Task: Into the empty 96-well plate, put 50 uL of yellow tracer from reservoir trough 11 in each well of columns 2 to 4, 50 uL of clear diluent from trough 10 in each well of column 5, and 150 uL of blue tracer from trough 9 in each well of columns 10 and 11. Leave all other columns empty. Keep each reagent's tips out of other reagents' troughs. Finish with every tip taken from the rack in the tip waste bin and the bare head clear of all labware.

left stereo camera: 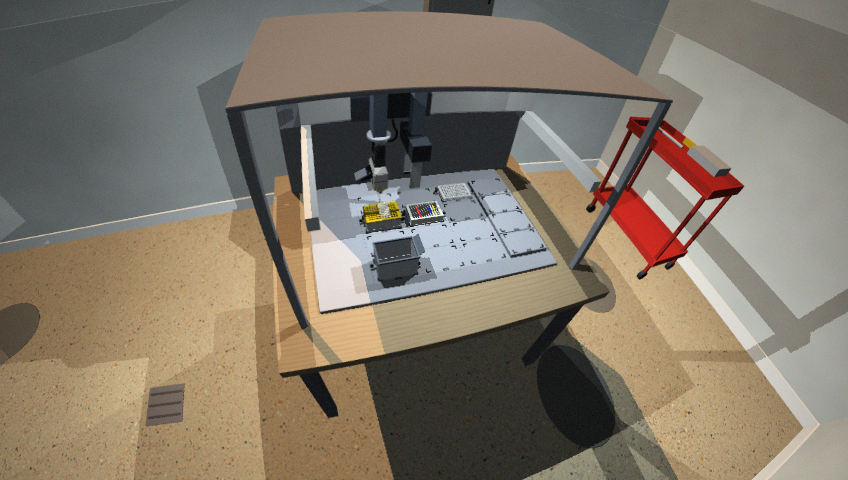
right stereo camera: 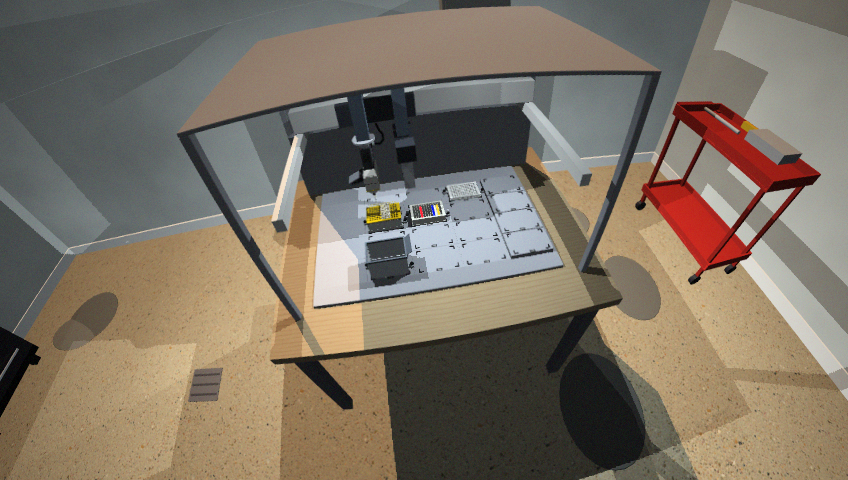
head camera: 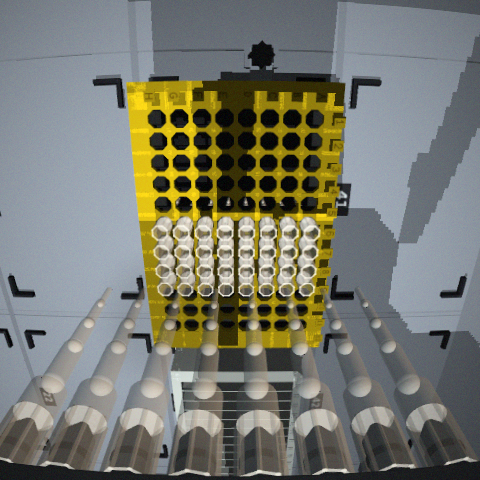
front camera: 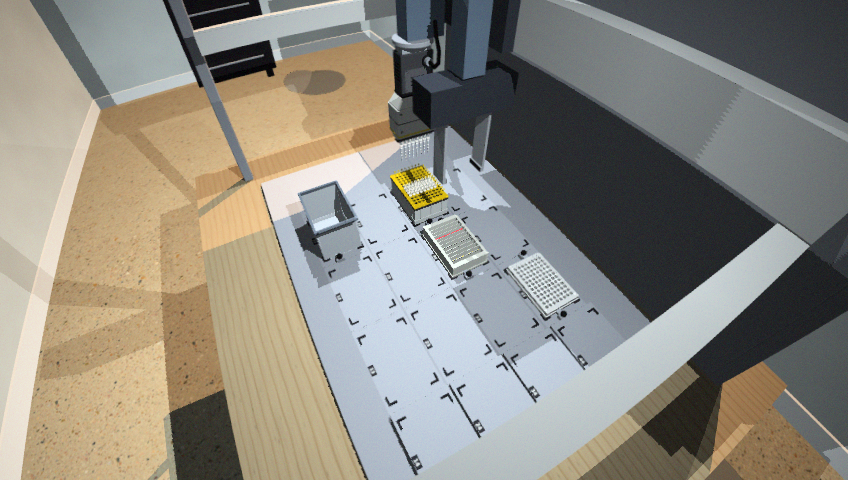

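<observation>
I can see a roof (left stereo camera: 292, 59), and I can see the roof (right stereo camera: 377, 54) here as well.
</observation>
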